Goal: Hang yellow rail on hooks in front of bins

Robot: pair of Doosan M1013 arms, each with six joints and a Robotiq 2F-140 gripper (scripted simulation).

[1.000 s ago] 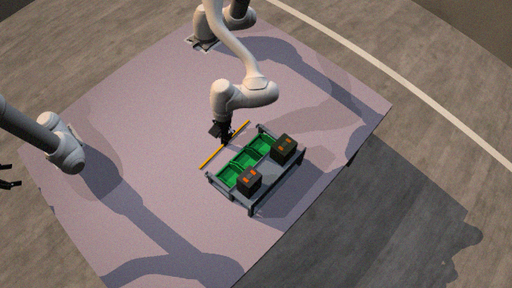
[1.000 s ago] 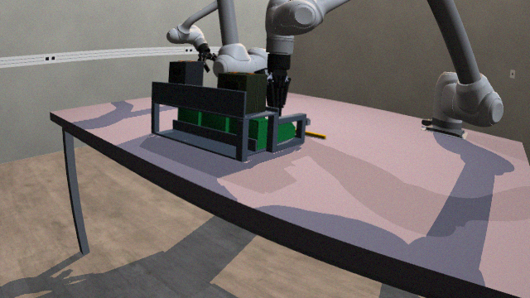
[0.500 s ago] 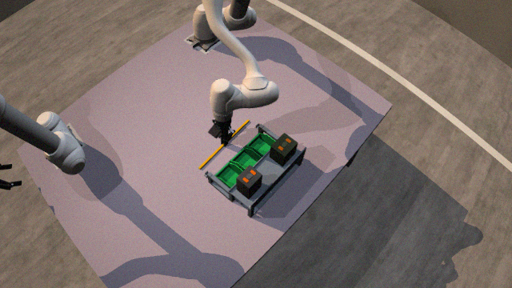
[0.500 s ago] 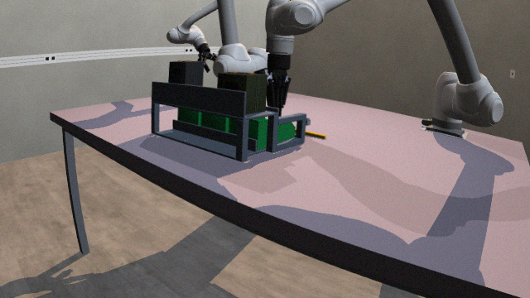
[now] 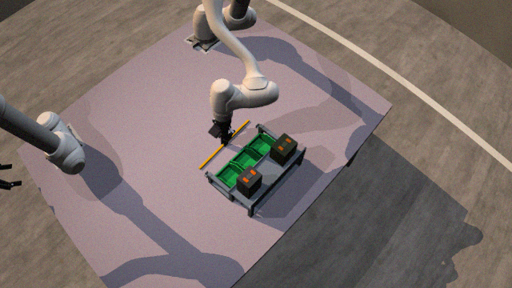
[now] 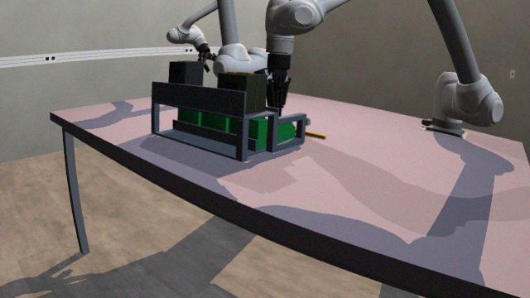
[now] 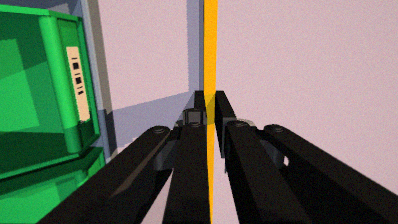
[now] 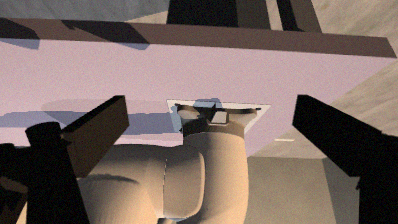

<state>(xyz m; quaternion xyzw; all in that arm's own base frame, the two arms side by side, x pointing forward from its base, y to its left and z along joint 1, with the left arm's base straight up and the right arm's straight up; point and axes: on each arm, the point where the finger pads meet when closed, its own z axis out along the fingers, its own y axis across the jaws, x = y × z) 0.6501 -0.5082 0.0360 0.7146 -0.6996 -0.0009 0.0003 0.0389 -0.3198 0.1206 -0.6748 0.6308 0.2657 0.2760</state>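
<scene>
The grey shelf lies 21 cm ahead of my left hand, 3 cm above it and 1 cm to the right of it. Also, from my left hand: dark box: 28 cm ahead, 13 cm to the right, 13 cm above; yellow rail: 3 cm below; olive box: 28 cm ahead, 11 cm above, 10 cm to the left.
</scene>
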